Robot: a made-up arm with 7 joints.
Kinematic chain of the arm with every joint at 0, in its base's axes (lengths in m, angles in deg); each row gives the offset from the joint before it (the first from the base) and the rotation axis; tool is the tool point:
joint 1: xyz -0.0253 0.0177 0.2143 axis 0 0.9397 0.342
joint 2: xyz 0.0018 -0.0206 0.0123 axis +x
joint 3: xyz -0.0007 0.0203 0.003 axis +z
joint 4: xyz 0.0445 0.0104 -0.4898 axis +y
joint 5: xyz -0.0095 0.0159 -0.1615 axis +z
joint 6: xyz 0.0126 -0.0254 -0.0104 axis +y
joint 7: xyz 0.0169 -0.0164 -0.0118 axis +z
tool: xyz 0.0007 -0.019 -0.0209
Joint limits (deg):
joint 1: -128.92..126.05
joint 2: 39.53..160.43
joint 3: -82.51..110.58
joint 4: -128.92..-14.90
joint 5: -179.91..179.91
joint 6: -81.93..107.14
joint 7: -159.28..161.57
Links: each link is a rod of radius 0.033 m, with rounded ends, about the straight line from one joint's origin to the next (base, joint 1, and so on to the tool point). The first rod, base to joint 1, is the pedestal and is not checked.
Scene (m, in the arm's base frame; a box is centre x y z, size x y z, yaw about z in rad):
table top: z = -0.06
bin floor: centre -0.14 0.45 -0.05 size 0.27 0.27 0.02 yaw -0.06
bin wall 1: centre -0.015 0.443 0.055 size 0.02 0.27 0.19 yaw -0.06
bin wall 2: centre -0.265 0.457 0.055 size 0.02 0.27 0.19 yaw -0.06
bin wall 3: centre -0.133 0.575 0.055 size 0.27 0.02 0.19 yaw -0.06
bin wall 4: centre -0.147 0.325 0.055 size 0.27 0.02 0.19 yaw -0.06
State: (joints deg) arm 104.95 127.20 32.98 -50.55 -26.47 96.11 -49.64
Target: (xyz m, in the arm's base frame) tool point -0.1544 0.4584 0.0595
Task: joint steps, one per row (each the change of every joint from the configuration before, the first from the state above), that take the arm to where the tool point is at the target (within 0.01 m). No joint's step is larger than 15 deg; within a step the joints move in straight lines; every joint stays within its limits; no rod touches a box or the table.
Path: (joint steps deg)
1: -0.17 -11.59 6.51 -14.51 3.07 -0.66 -0.45
2: -0.16 -11.59 6.52 -14.50 3.08 -0.66 -0.46
3: -0.17 -11.58 6.51 -14.51 3.07 -0.66 -0.45
4: -0.17 -11.59 6.52 -14.51 3.08 -0.66 -0.46
5: -0.16 -11.59 6.51 -14.50 3.07 -0.66 -0.45
6: -7.35 1.05 -12.08 2.14 0.94 -0.82 1.22
7: -7.34 1.04 -12.07 2.14 0.93 -0.83 1.23
8: -7.35 1.05 -12.08 2.14 0.94 -0.82 1.23
9: -7.35 1.05 -12.07 2.14 0.94 -0.82 1.23
10: -7.34 1.05 -12.08 2.13 0.94 -0.82 1.22

